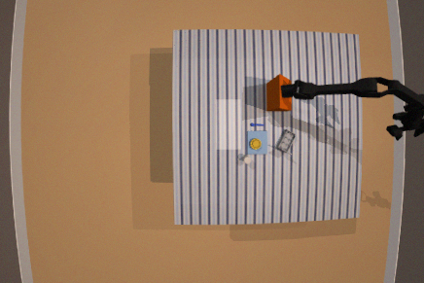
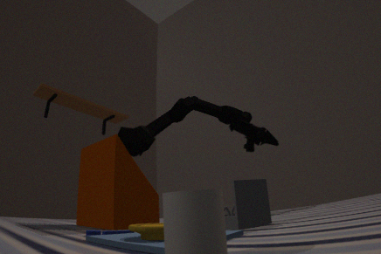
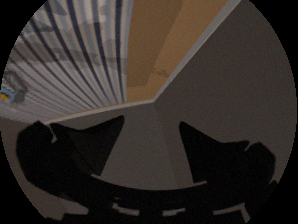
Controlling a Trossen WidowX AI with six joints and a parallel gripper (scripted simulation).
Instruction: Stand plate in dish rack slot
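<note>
My gripper tip is 760 mm to the left of the yellow plate, 260 mm above it and 40 mm past it. The rest, counted from my gripper tip: light blue mat (740 mm to the right, 280 mm below, 50 mm behind); then blue spoon (740 mm to the right, 270 mm below, 160 mm behind); then grey dish rack (550 mm to the right, 250 mm below, 30 mm behind).
</note>
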